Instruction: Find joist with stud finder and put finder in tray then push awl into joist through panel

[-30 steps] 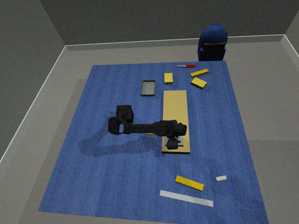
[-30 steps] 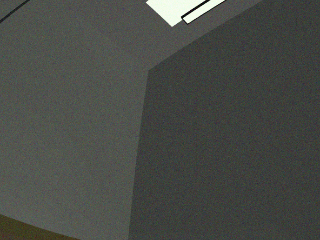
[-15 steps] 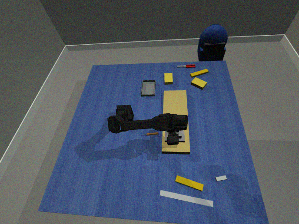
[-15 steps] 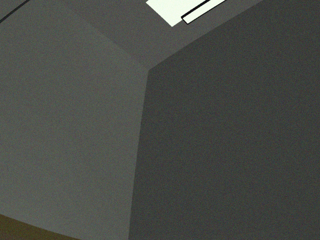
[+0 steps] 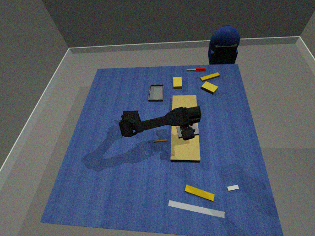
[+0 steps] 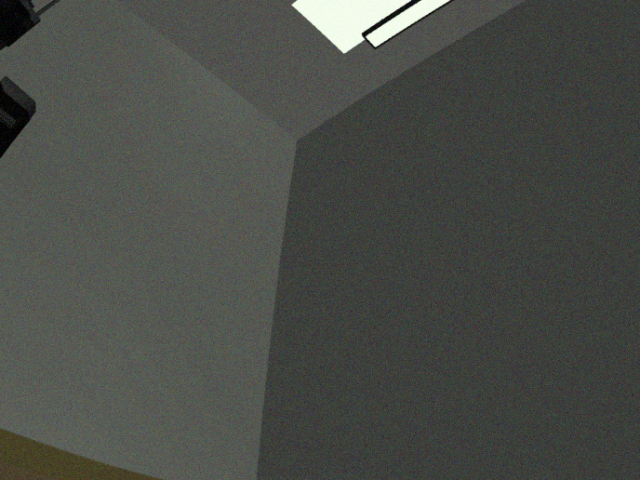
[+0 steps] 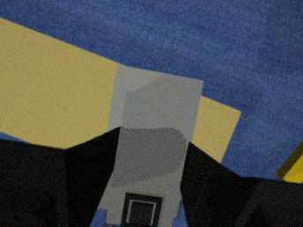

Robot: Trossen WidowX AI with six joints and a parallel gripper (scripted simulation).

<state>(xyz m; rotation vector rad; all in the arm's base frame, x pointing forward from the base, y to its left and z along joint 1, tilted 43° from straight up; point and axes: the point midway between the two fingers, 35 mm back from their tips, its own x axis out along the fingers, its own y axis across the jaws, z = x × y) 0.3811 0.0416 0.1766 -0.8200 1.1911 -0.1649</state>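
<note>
Right now the stud finder is 20 mm behind my gripper tip, 20 mm above it and 10 mm to the right of it. From my gripper tip the other things lie so: square light 40 mm behind, 30 mm above, 10 mm to the right; then orange-handled awl 210 mm behind, 160 mm below, 20 mm to the right; then small white piece 270 mm ahead, 260 mm to the right, 160 mm below.
</note>
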